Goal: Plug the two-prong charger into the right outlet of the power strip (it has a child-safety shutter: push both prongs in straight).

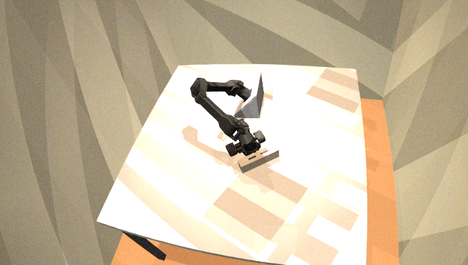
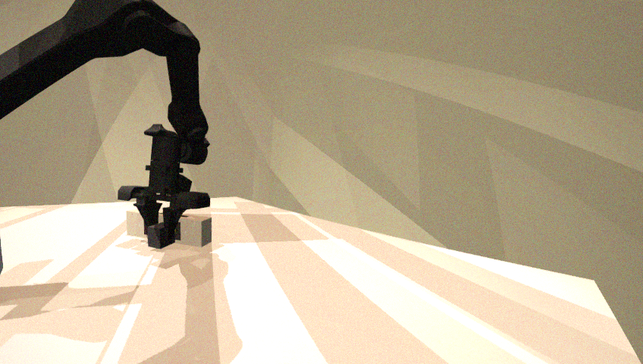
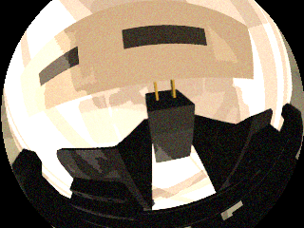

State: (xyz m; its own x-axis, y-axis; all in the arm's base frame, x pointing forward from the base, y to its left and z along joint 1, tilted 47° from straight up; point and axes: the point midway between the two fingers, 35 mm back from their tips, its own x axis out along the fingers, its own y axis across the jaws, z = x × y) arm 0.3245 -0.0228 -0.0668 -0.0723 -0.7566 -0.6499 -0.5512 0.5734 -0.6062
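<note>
Now: the charger 10 mm to the left of my gripper tip, 10 mm ahead of it and 10 mm above it.
</note>
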